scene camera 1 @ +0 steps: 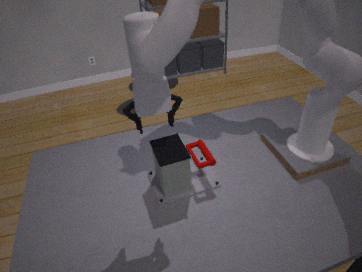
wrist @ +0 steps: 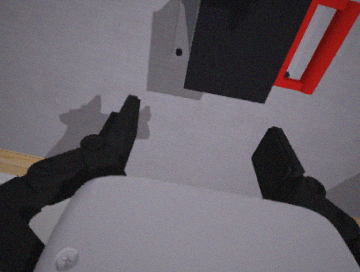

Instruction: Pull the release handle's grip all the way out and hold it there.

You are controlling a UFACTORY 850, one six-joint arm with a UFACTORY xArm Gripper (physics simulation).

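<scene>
The release handle's red rectangular grip stands close beside a pale green-grey box with a black top. In the scene view the grip is to the right of the box; in the wrist view it is at the top right. My gripper is open and empty. It hangs above and behind the box in the scene view, apart from both the box and the grip. How the grip joins the box is hard to see.
The box stands on a pale base plate with dark bolts at its corners. The arm's base sits on a wood-edged board at the right. A shelf rack with boxes stands by the back wall.
</scene>
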